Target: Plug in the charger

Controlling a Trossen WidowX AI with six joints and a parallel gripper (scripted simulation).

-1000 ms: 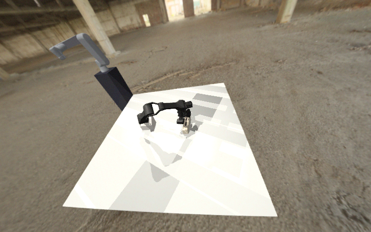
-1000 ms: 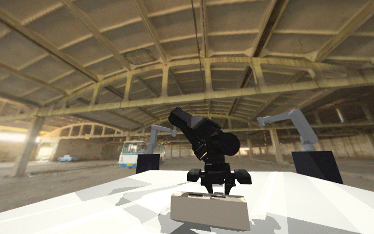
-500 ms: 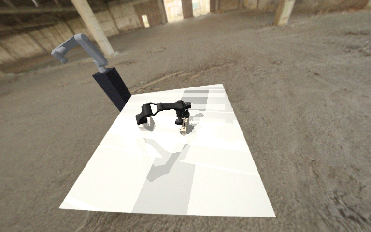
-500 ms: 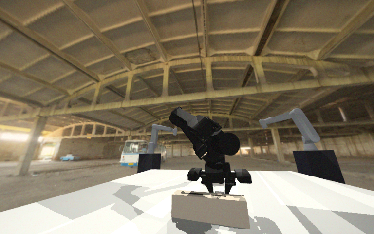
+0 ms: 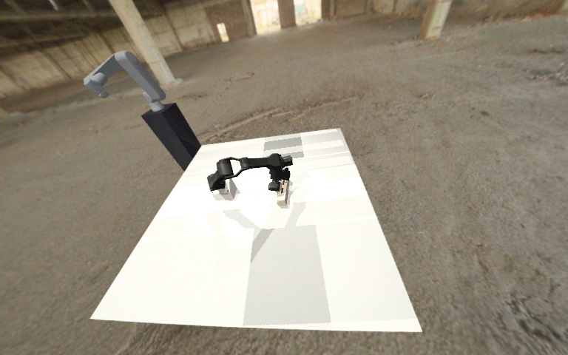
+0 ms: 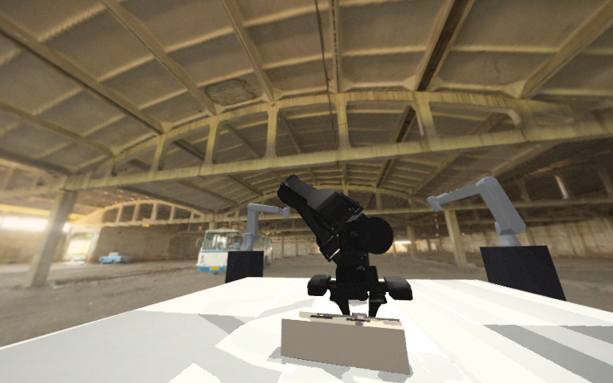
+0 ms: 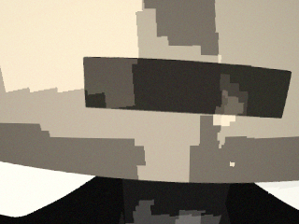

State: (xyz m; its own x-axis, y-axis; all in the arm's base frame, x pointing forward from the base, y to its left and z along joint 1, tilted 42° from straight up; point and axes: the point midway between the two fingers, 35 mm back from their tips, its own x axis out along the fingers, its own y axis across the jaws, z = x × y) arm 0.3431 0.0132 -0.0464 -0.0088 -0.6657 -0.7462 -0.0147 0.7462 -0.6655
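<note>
Right now the two-prong charger is 20 mm ahead of my gripper tip and 10 mm above it.
</note>
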